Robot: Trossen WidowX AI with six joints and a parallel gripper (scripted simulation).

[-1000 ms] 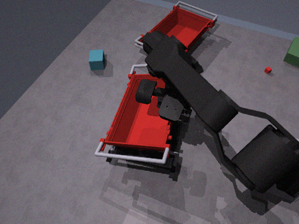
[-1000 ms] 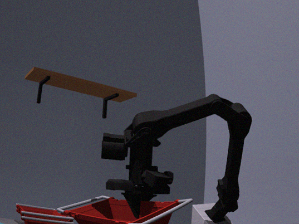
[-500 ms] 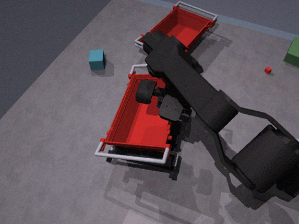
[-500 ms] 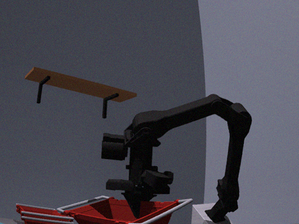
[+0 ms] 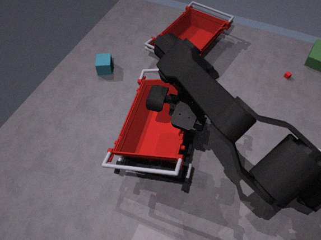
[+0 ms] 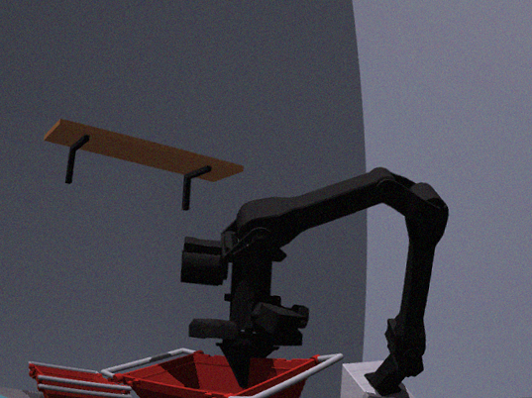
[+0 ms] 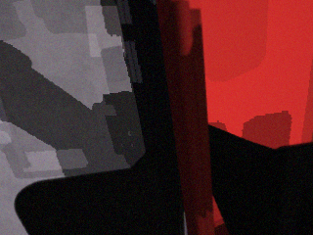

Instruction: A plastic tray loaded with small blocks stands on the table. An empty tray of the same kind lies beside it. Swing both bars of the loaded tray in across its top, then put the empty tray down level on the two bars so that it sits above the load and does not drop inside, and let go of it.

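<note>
Right now my gripper tip is 70 mm short of the red tray, 10 mm to the right of it and 10 mm below it. From my gripper tip the other things lie so: teal cube 360 mm ahead, 190 mm to the right, 90 mm below; then green cube 340 mm behind, 540 mm to the right, 90 mm below.
</note>
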